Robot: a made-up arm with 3 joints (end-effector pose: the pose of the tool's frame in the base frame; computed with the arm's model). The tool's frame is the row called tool.
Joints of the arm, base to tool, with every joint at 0 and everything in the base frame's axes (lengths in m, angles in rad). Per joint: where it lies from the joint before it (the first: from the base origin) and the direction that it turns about. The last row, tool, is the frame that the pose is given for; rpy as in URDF.
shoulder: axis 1 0 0 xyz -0.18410 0.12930 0.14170
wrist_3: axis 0 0 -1 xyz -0.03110 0.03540 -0.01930
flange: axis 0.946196 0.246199 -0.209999 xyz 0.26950 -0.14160 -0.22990
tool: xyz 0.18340 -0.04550 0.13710 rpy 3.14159 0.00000 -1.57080
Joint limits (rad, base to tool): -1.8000..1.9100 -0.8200..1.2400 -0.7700..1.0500
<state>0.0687 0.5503 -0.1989</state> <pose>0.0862 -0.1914 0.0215 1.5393 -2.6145 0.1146</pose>
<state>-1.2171 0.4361 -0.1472</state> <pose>0.1233 -0.0695 0.3887 1.0921 -1.6886 1.3425</pose>
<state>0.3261 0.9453 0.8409</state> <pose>-0.1827 -0.2685 -0.2386 -0.3654 2.1822 0.9181</pose>
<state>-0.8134 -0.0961 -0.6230</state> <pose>0.2180 0.0645 0.0768 1.5811 -1.0986 1.1963</pose>
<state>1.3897 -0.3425 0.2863</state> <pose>0.2934 0.2655 0.0873 -1.3682 0.8858 1.1415</pose>
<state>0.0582 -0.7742 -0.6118</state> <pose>0.1446 0.4147 0.0668 2.8126 -0.9950 0.8777</pose>
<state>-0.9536 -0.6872 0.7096</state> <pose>0.3127 0.0217 -0.0686 1.9843 -1.4939 -0.2163</pose>
